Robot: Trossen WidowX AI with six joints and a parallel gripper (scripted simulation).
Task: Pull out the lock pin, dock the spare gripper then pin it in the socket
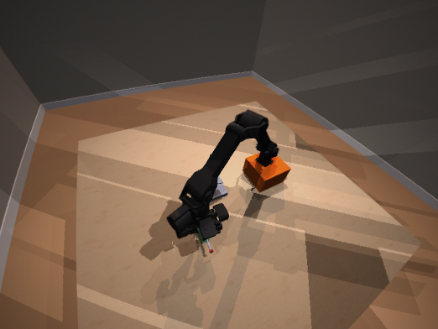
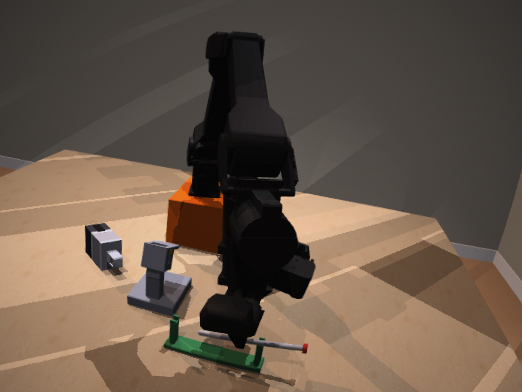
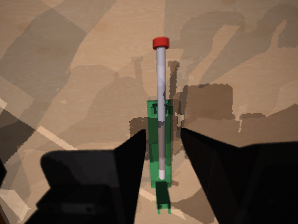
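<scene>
The green rack is 40 mm to the right of my gripper tip, 20 mm below it and 10 mm behind it. Also, from my gripper tip: socket: 150 mm behind, 130 mm to the right, 10 mm above; then spare gripper: 250 mm to the right, 230 mm behind, 10 mm below.
</scene>
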